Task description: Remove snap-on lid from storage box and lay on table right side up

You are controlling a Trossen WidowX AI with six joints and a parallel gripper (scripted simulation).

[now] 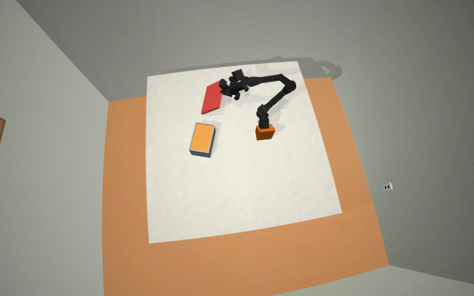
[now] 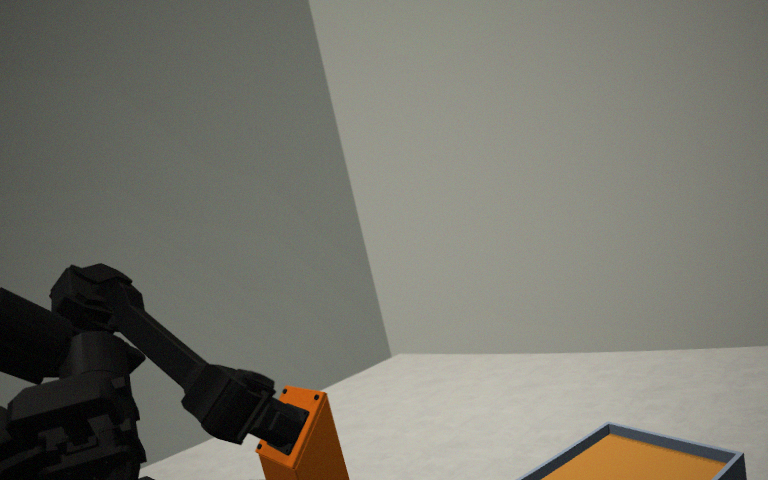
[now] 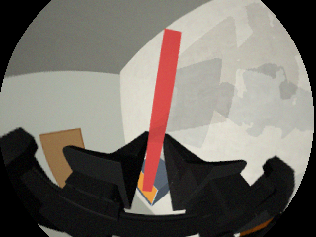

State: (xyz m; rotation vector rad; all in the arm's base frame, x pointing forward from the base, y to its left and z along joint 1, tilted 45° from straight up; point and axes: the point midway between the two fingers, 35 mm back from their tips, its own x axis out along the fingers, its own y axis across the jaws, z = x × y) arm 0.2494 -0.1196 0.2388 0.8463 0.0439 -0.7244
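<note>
The red lid is 6 cm ahead of my gripper tip, 5 cm below it and 1 cm to the right of it. Round my gripper tip: storage box: 30 cm to the left, 14 cm ahead, 11 cm below.
</note>
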